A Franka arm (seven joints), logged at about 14 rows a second.
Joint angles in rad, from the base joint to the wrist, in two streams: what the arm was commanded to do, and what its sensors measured. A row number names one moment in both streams.
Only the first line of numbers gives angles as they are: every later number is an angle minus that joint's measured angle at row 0.
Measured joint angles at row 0: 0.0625 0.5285 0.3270 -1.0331 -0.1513 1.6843 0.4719
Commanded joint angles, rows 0 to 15: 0.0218 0.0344 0.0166 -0.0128 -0.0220 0.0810 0.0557; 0.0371 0.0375 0.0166 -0.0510 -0.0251 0.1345 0.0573; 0.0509 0.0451 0.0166 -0.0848 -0.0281 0.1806 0.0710; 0.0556 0.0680 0.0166 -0.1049 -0.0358 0.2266 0.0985; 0.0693 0.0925 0.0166 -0.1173 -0.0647 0.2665 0.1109; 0.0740 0.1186 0.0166 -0.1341 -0.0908 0.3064 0.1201; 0.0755 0.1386 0.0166 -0.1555 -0.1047 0.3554 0.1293; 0.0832 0.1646 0.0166 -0.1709 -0.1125 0.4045 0.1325; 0.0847 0.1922 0.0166 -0.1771 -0.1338 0.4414 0.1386; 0.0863 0.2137 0.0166 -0.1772 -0.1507 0.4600 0.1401; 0.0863 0.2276 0.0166 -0.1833 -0.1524 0.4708 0.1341; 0.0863 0.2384 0.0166 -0.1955 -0.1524 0.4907 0.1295; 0.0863 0.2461 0.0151 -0.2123 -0.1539 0.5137 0.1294; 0.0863 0.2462 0.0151 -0.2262 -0.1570 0.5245 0.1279; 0.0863 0.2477 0.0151 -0.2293 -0.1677 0.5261 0.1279; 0.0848 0.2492 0.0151 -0.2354 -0.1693 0.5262 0.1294
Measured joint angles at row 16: 0.0840 0.2656 0.0114 -0.2178 -0.1361 0.5106 0.1069
